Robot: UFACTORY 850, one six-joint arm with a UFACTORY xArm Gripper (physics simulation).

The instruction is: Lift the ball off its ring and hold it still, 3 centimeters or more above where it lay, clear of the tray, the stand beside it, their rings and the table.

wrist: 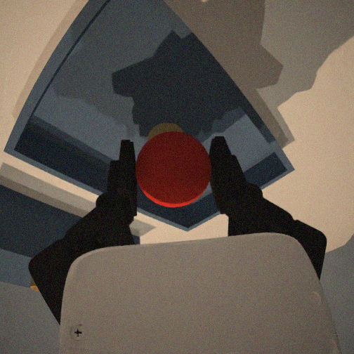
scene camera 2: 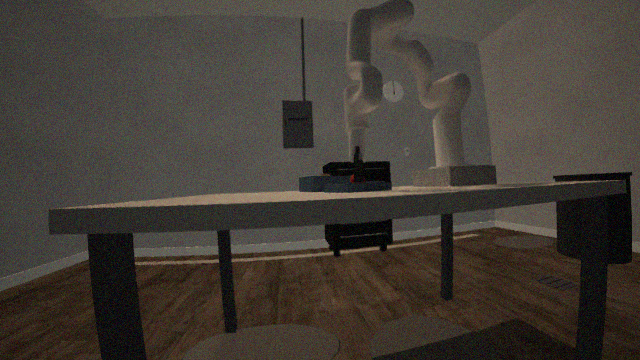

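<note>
The red ball [scene camera 2: 352, 178] [wrist: 173, 169] is at the near corner of the blue walled tray [scene camera 2: 371, 187] [wrist: 65, 111]. Part of its yellowish ring [wrist: 165, 128] shows past the ball in the wrist view. My gripper [scene camera 2: 357, 177] [wrist: 172, 153] points down with its black fingers on both sides of the ball, touching it; it is shut on the ball. The ball is low at the tray, and any gap between ball and ring cannot be seen. The blue stand [scene camera 2: 310, 183] [wrist: 14, 264] is beside the tray, with a bit of its orange ring [wrist: 34, 287] showing.
The tray and stand are on the pale table [scene camera 2: 200, 201]. The arm's base block [scene camera 2: 472, 175] is on the table to the right in the scene view. A black cabinet [scene camera 2: 357, 235] stands behind the table, and a dark bin [scene camera 2: 580, 225] at the right.
</note>
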